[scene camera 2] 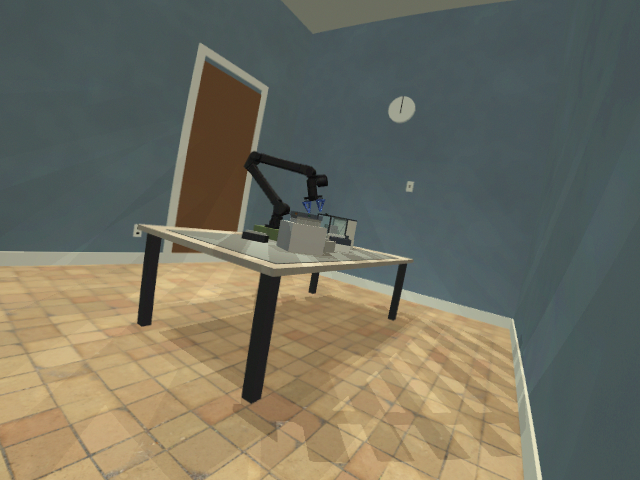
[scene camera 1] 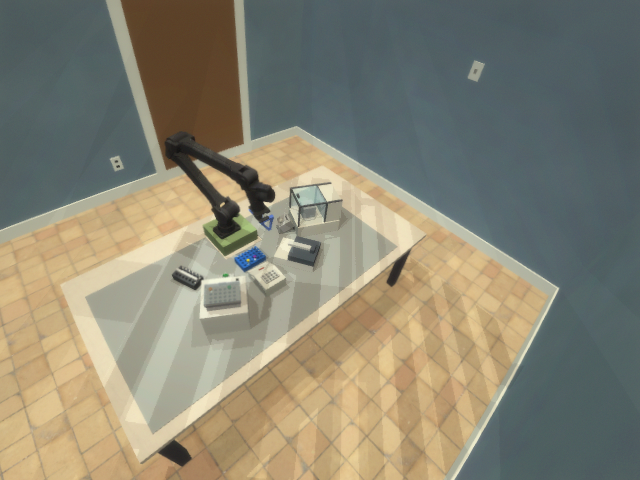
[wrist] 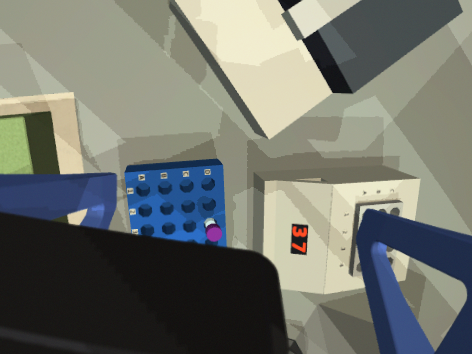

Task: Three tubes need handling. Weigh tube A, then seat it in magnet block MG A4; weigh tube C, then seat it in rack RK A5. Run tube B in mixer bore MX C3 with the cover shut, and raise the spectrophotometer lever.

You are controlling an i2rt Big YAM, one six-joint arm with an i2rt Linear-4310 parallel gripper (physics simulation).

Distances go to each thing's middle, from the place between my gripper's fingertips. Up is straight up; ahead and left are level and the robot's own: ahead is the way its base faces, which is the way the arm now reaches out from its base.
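With the spectrophotometer (scene camera 1: 302, 253), my hand is 16 cm above it, 11 cm short of it and 11 cm to the right of it. The glass-box balance (scene camera 1: 314, 209) is 35 cm to the left of my hand, 10 cm below it and 2 cm behind it. And there's the mixer (wrist: 324, 323), which from my hand is 34 cm to the right, 15 cm ahead and 11 cm below.
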